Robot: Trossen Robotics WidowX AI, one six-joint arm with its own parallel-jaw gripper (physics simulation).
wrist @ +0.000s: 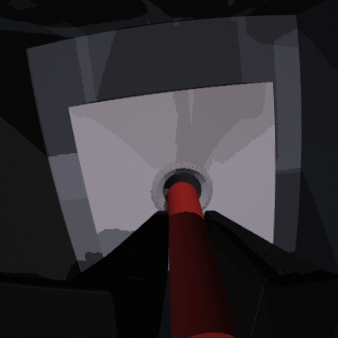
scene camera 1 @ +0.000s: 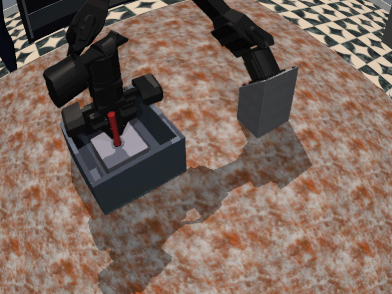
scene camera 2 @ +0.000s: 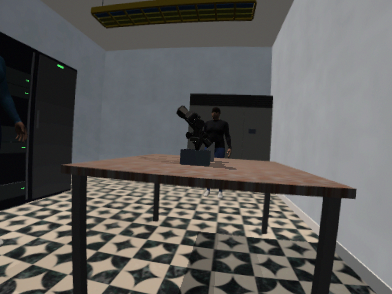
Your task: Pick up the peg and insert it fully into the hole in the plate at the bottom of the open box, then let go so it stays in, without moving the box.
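Frame: origin at the arm's base, x ahead, y left, z up, level; metres.
Seen in the pictures: gripper, fingertip midpoint: (wrist: 185,221) (scene camera 1: 116,135); arm's base at its link origin: (scene camera 1: 267,77) (scene camera 2: 210,146).
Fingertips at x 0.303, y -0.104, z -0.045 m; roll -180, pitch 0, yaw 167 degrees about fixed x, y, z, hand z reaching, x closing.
Pixels of each thing's top centre, then the offset from my fingertips to it. "spot": a spot on its surface instead. Level surfaces: height alone.
- red peg at its top centre: (scene camera 1: 111,114) dz +0.058, dx +0.000, dy -0.001 m
- hole at a spot on its surface: (wrist: 158,189) spot: dz -0.022, dx +0.009, dy -0.007 m
- pale square plate at its top centre: (wrist: 182,192) (scene camera 1: 117,142) dz -0.021, dx -0.001, dy -0.003 m
- open dark blue-grey box at its top centre: (wrist: 189,236) (scene camera 1: 114,129) (scene camera 2: 196,149) dz +0.016, dx -0.001, dy -0.003 m
- white table at its surface level: dz -0.082 m
The red peg (scene camera 1: 114,127) (wrist: 192,260) is held nearly upright inside the box. My gripper (scene camera 1: 116,132) (wrist: 185,221) is shut on it, low over the plate. The peg's lower end is at the hole (wrist: 158,189) in the pale square plate (scene camera 1: 106,151) (wrist: 115,150). In the wrist view a dark part of the hole shows beyond the tip. How deep the tip sits is hard to tell. The open dark blue-grey box (scene camera 1: 145,174) (scene camera 2: 195,157) stands on the table, its walls around the plate and the fingers. The peg cannot be made out in scene camera 2.
A grey block (scene camera 1: 266,107) stands right of the box, with a black arm part above it. The arm's shadow falls across the mottled orange and white table (scene camera 1: 260,235) (scene camera 2: 225,176). A person in black (scene camera 2: 217,131) stands behind the table.
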